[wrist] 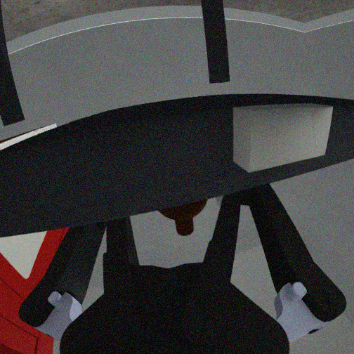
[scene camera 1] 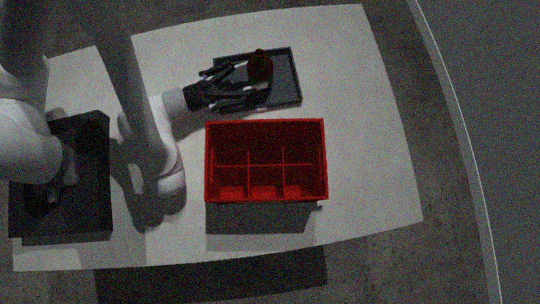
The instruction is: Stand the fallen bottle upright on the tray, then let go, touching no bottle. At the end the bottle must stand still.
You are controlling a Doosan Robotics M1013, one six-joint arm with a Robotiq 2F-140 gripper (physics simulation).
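Pixels of known places: arm's base, link origin: (scene camera 1: 55,162).
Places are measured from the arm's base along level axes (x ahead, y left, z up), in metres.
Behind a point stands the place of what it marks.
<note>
The brown bottle (scene camera 1: 260,66) @[x 0.689, y 0.091, z 0.069 m] (wrist: 183,212) looks roughly upright over the dark tray (scene camera 1: 288,75) @[x 0.780, y 0.117, z -0.065 m], with its neck toward the top edge in the scene view. Whether its base rests flat on the tray cannot be told. My gripper (scene camera 1: 251,75) reaches in from the left, nearly level, and is shut on the bottle, one finger on each side. In the wrist view a wide dark band hides most of the bottle and the fingertips; its shoulder and neck show below the band.
A red crate (scene camera 1: 326,160) @[x 0.776, y -0.197, z 0.105 m] with thin dividers stands on the pale table (scene camera 1: 370,165) @[x 0.949, y -0.217, z -0.070 m], close to the tray's near side. A dark box (scene camera 1: 87,212) @[x 0.107, y -0.177, z 0.000 m] stands at the left, partly under the arm. The red crate also shows at lower left in the wrist view (wrist: 17,332).
</note>
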